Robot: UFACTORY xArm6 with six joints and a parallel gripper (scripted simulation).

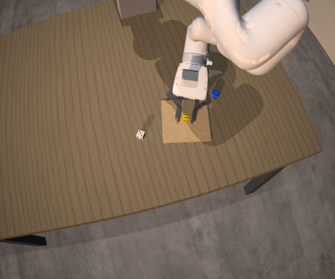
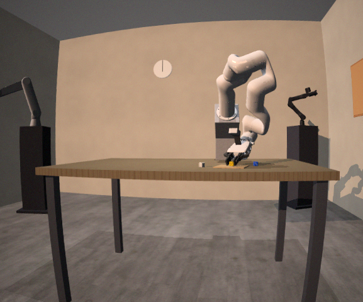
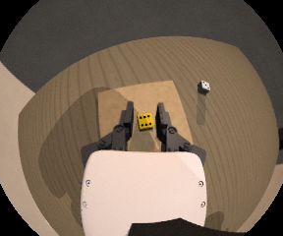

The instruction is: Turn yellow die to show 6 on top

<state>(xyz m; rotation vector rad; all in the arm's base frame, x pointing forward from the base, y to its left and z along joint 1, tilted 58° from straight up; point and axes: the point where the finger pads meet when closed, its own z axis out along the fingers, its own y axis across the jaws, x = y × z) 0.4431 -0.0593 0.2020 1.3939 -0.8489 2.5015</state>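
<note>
My hand is 1 cm above the yellow die. Round my hand: white die: 14 cm to the right, 3 cm behind, 2 cm below; then tan mat: 3 cm below; then blue die: 13 cm to the left, 2 cm below, 2 cm behind.
</note>
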